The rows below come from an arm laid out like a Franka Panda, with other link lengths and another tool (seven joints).
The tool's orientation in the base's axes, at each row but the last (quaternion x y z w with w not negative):
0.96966, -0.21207, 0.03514, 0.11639
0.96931, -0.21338, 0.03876, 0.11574
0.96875, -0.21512, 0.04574, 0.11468
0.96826, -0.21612, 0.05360, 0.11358
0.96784, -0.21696, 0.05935, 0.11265
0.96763, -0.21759, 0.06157, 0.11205
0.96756, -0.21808, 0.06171, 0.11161
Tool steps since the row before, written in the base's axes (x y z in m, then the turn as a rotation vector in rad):
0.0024, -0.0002, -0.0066, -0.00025, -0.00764, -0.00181
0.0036, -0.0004, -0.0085, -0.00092, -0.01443, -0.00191
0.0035, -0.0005, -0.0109, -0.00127, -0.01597, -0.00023
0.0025, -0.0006, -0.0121, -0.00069, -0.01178, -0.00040
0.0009, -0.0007, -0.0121, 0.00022, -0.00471, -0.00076
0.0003, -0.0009, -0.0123, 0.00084, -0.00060, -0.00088
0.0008, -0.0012, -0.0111, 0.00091, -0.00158, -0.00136
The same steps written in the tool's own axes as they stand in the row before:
0.0015, -0.0022, 0.0065, 0.00264, 0.00647, 0.00359
0.0024, -0.0029, 0.0084, 0.00477, 0.01272, 0.00531
0.0019, -0.0033, 0.0108, 0.00531, 0.01457, 0.00404
0.0006, -0.0029, 0.0120, 0.00410, 0.01059, 0.00321
-0.0009, -0.0021, 0.0119, 0.00199, 0.00391, 0.00190
-0.0014, -0.0017, 0.0121, 0.00085, 0.00000, 0.00106
-0.0007, -0.0014, 0.0111, 0.00123, 0.00074, 0.00176

